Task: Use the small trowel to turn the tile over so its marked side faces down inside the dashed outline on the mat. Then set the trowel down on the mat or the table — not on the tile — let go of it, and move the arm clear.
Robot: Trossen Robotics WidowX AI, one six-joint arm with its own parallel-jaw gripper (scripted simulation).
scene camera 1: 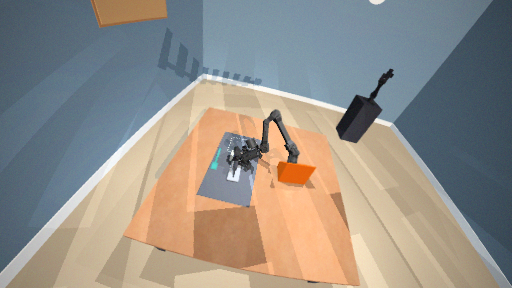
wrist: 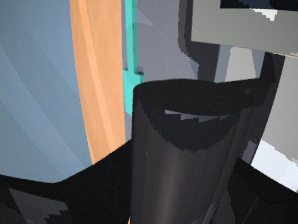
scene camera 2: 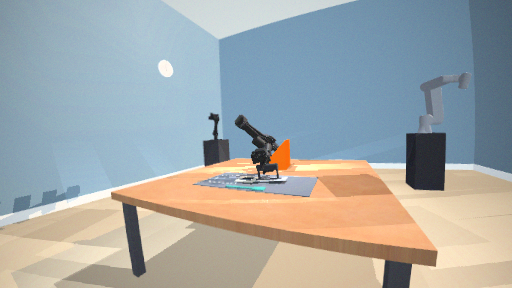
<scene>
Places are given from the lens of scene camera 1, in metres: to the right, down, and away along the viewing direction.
grey mat (scene camera 1: 215, 185): -0.27, 0.27, 1.02
</scene>
